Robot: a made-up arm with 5 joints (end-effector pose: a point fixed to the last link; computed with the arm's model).
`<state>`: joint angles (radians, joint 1 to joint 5).
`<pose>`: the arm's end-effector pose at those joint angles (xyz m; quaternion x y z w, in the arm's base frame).
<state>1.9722 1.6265 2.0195 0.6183 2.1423</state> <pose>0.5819 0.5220 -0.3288 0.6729 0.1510 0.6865 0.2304</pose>
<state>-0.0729 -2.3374 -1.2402 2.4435 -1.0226</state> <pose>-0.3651 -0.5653 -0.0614 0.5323 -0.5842 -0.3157 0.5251</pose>
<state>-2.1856 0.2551 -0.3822 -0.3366 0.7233</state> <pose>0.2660 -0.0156 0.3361 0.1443 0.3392 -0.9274 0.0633</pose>
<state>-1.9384 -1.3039 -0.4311 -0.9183 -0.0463</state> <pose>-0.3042 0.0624 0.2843 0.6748 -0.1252 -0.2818 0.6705</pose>
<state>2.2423 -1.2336 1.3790 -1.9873 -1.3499</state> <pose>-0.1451 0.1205 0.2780 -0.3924 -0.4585 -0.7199 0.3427</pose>
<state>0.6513 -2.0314 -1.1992 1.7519 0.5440</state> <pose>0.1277 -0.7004 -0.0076 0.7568 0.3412 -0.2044 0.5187</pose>
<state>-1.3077 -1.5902 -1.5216 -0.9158 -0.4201</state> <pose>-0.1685 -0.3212 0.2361 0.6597 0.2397 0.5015 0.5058</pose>
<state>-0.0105 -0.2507 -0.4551 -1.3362 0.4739</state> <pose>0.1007 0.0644 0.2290 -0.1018 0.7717 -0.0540 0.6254</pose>
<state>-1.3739 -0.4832 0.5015 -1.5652 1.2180</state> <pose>0.0528 0.0334 0.2428 0.2439 0.4748 -0.7725 0.3439</pose>
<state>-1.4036 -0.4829 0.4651 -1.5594 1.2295</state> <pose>0.0529 0.0286 0.2475 0.2473 0.4855 -0.7713 0.3290</pose>
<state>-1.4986 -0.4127 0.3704 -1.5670 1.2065</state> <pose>0.0705 0.0081 0.2392 0.2477 0.5208 -0.7646 0.2878</pose>
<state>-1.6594 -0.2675 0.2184 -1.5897 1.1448</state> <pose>0.0980 -0.0350 0.2095 0.2595 0.5806 -0.7420 0.2120</pose>
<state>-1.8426 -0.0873 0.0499 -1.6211 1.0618</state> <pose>0.1117 -0.0907 0.1588 0.2974 0.6417 -0.6977 0.1142</pose>
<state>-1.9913 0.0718 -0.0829 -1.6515 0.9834</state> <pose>0.1046 -0.1335 0.1044 0.3476 0.6785 -0.6466 0.0266</pose>
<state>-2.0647 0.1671 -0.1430 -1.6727 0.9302</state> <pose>0.0947 -0.1508 0.0685 -0.3787 -0.6900 0.6165 0.0207</pose>
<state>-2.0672 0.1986 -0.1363 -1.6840 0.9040</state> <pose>0.0944 -0.1508 0.0550 -0.3808 -0.6899 0.6151 0.0260</pose>
